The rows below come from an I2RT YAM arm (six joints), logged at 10 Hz.
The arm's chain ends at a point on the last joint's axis. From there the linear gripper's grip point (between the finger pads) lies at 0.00 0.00 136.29 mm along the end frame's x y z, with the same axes.
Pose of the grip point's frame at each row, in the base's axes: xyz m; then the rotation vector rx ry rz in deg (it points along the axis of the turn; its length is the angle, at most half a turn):
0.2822, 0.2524, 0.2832, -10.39, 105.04, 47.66
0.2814, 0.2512, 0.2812, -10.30, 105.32, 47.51
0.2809, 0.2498, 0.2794, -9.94, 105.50, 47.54
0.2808, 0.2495, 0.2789, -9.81, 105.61, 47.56
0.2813, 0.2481, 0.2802, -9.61, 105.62, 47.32
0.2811, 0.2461, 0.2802, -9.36, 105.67, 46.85
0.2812, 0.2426, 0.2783, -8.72, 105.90, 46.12
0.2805, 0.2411, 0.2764, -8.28, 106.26, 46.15
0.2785, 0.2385, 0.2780, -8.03, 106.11, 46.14
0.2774, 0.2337, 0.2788, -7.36, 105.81, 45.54
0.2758, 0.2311, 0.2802, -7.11, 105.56, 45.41
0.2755, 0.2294, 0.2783, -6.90, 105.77, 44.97
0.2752, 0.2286, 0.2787, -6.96, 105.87, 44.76
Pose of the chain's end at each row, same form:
0.1781, 0.1684, 0.3094, -10.39, 105.04, 47.66
0.1773, 0.1674, 0.3081, -10.30, 105.32, 47.51
0.1766, 0.1663, 0.3066, -9.94, 105.50, 47.54
0.1765, 0.1661, 0.3063, -9.81, 105.61, 47.56
0.1766, 0.1652, 0.3076, -9.61, 105.62, 47.32
0.1758, 0.1641, 0.3079, -9.36, 105.67, 46.85
0.1749, 0.1621, 0.3067, -8.72, 105.90, 46.12
0.1741, 0.1610, 0.3055, -8.28, 106.26, 46.15
0.1718, 0.1587, 0.3067, -8.03, 106.11, 46.14
0.1695, 0.1554, 0.3070, -7.36, 105.81, 45.54
0.1674, 0.1533, 0.3079, -7.11, 105.56, 45.41
0.1667, 0.1523, 0.3066, -6.90, 105.77, 44.97
0.1663, 0.1517, 0.3073, -6.96, 105.87, 44.76

